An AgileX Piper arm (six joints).
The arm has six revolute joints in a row. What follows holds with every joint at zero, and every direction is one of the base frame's. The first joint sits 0.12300 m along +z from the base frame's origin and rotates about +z. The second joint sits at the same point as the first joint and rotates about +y. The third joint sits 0.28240 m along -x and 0.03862 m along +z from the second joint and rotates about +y. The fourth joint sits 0.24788 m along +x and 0.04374 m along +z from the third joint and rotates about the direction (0.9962, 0, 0.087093). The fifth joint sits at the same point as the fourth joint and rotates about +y. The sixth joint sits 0.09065 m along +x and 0.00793 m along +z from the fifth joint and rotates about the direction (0.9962, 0, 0.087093). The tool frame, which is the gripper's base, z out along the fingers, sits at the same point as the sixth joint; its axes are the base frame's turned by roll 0.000, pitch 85.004 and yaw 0.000 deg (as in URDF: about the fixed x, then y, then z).
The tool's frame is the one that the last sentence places.
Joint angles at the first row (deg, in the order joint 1, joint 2, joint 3, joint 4, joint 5, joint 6):
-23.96, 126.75, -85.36, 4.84, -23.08, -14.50
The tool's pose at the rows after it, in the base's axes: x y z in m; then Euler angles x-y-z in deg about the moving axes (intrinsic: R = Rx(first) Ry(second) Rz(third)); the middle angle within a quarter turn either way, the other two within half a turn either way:
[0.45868 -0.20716 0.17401 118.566 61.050 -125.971]
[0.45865 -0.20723 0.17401 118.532 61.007 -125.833]
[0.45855 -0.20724 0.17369 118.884 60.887 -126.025]
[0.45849 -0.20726 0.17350 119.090 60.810 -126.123]
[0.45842 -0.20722 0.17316 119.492 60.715 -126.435]
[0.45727 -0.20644 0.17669 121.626 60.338 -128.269]
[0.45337 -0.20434 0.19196 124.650 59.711 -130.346]
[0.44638 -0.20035 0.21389 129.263 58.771 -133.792]
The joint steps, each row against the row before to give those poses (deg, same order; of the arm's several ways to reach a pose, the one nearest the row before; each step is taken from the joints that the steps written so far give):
0.00, 0.00, 0.00, 0.00, 0.00, 0.00
0.00, 0.00, 0.00, 0.12, 0.00, 0.00
0.00, 0.00, 0.00, 0.12, 0.20, 0.00
0.00, 0.00, 0.00, 0.09, 0.13, 0.00
0.00, 0.00, 0.00, 0.04, 0.21, 0.00
0.00, -0.72, 0.00, 0.01, 1.84, 0.00
0.00, -2.47, 0.00, 0.49, 4.09, 0.00
0.00, -3.62, 0.00, 0.44, 6.12, 0.00

